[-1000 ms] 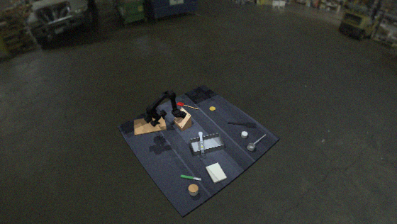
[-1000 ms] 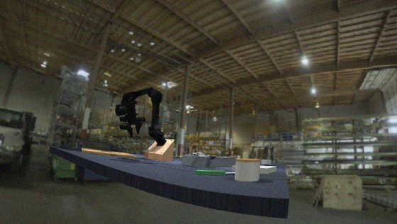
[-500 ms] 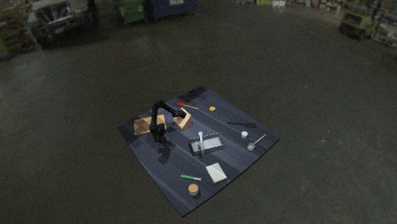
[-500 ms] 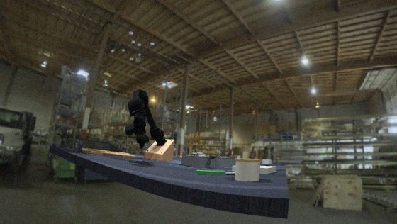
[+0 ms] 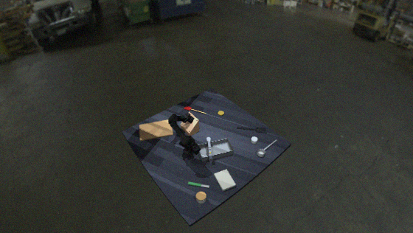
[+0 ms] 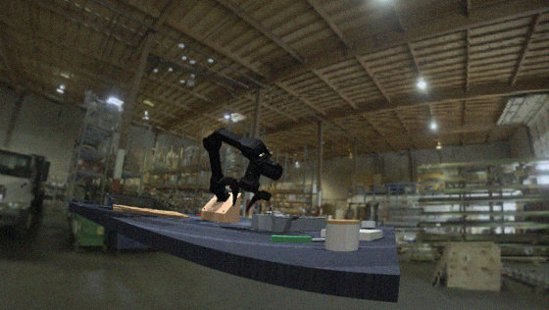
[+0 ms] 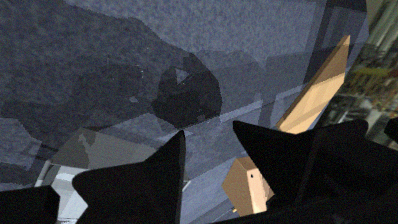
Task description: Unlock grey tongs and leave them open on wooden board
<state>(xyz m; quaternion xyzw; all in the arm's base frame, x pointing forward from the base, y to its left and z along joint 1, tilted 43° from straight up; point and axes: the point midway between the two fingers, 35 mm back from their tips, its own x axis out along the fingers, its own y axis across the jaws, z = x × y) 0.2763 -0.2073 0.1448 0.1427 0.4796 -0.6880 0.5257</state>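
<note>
Now: gripper tip 150 mm short of the yellow lock piece, 130 mm to the right of it and 10 mm above it. Also, from my gripper tip: white block 420 mm ahead, 40 mm to the left, 70 mm below; then roasting tin 130 mm ahead, 210 mm to the left, 50 mm below; then cork-topped jar 430 mm ahead, 230 mm to the right, 40 mm below.
</note>
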